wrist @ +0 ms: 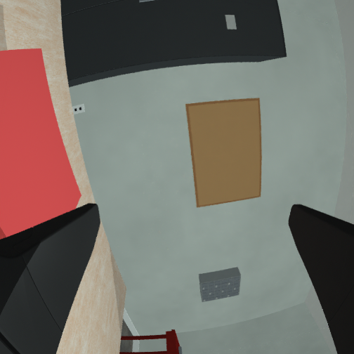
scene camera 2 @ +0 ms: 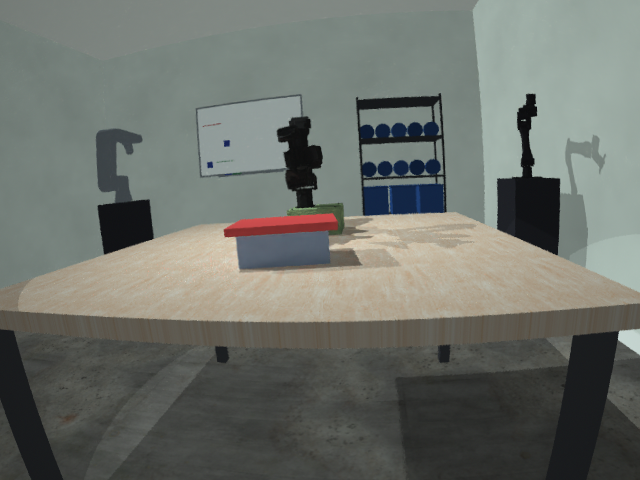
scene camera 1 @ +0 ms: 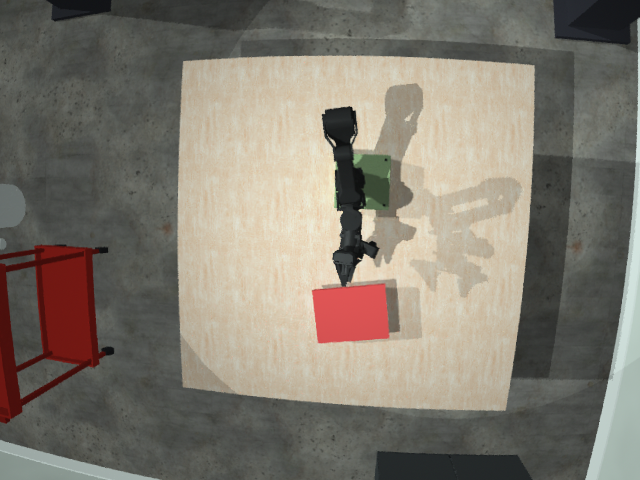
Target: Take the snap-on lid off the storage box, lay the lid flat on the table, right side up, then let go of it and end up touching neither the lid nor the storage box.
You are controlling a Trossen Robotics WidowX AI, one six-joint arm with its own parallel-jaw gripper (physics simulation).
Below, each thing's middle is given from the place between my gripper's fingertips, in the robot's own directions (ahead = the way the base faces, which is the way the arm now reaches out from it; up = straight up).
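There is the red lid [scene camera 1: 354, 313], and counting from my hand I find it 140 mm ahead and 10 mm to the left, and 180 mm below.
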